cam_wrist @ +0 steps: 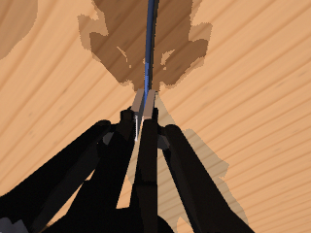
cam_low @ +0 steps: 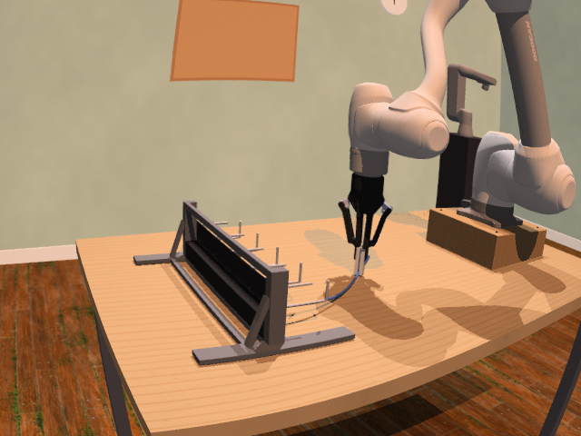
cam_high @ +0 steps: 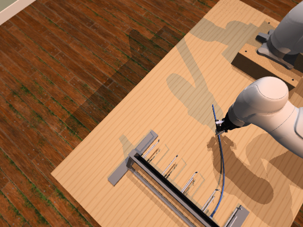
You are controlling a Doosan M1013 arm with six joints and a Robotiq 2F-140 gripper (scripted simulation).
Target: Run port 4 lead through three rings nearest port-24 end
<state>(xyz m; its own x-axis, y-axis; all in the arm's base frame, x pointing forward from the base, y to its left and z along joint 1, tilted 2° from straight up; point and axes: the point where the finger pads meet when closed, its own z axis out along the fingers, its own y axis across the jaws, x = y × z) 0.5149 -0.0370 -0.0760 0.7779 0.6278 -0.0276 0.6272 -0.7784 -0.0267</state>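
Now: the lead end 110 mm behind my hand, 90 mm to the right of it and 30 mm below it. The rest, counted from my hand: dark grey rack: 340 mm ahead, 30 mm above, 10 mm to the right.
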